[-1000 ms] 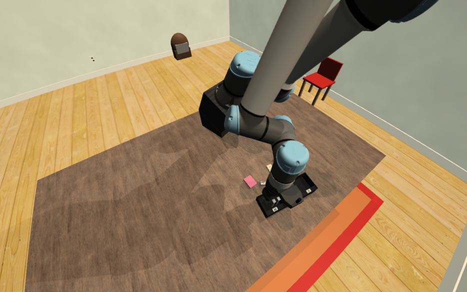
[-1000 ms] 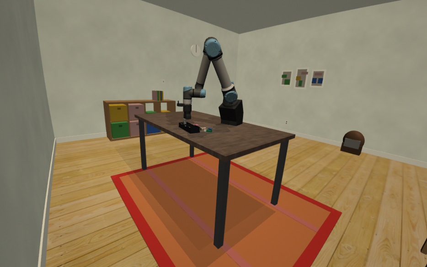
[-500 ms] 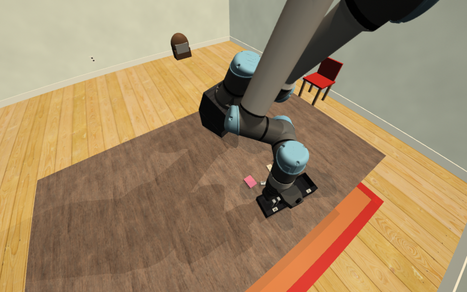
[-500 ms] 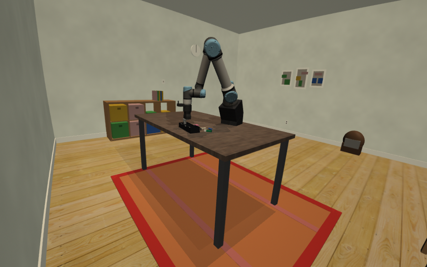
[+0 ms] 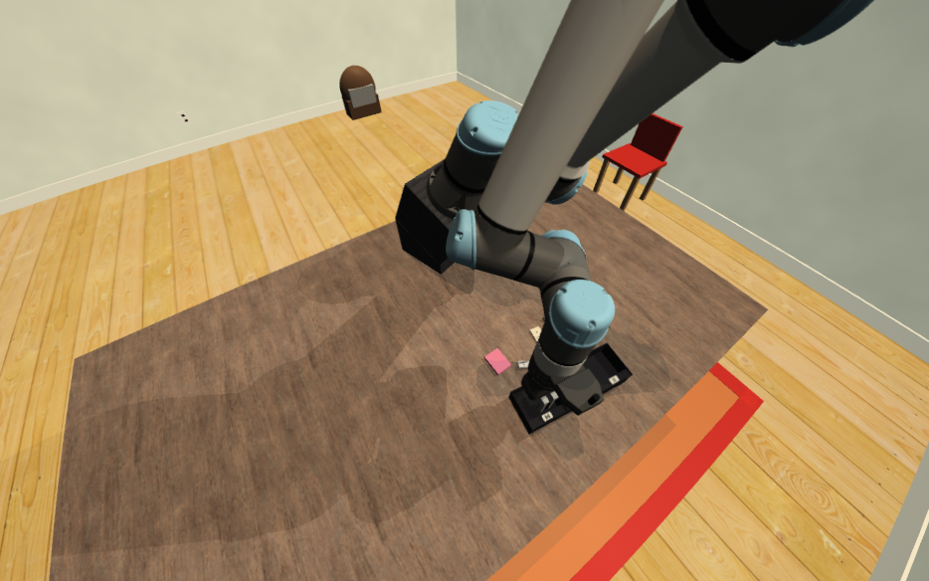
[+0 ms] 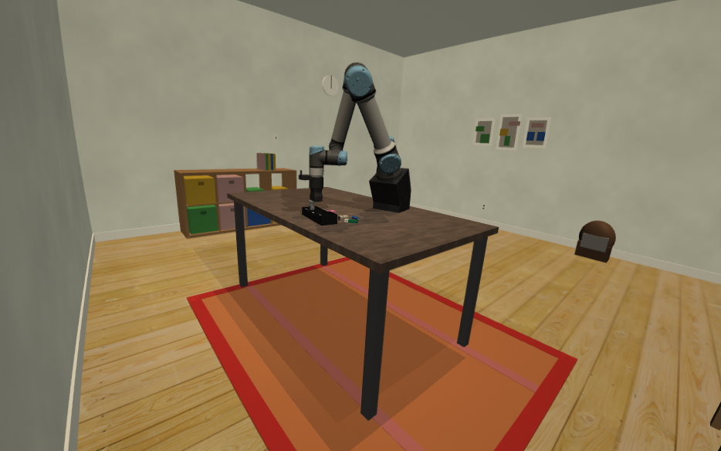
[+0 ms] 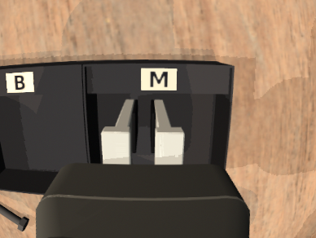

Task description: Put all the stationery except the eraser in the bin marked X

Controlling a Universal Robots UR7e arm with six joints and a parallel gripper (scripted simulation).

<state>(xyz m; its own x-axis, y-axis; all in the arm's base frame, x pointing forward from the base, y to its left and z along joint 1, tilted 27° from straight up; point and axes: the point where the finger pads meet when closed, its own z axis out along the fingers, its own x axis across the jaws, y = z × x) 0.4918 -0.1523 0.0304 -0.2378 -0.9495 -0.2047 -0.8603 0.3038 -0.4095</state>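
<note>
Now: the black three-part bin 7 cm to the left of my hand, 1 cm below it and 1 cm ahead of it. Round my hand: black bolt: 14 cm to the left, 7 cm behind, 3 cm below; pencil sharpener: 9 cm behind, 4 cm to the left, 3 cm below; pink sticky-note pad: 13 cm behind, 3 cm below.
</note>
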